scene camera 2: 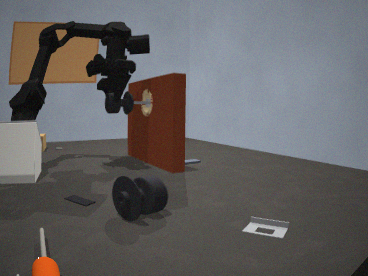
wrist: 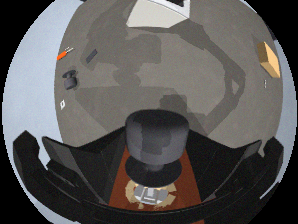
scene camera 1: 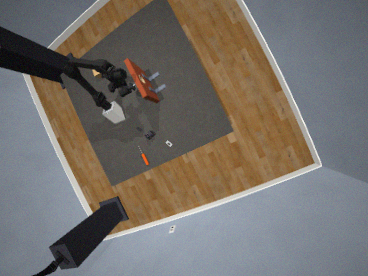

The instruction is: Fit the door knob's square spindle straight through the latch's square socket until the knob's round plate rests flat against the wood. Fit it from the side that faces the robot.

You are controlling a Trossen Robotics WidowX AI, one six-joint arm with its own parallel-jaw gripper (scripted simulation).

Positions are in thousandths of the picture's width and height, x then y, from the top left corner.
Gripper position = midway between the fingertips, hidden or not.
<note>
In view: my gripper (scene camera 2: 308, 382).
My gripper is seen too in the wrist view (wrist: 525, 592).
</note>
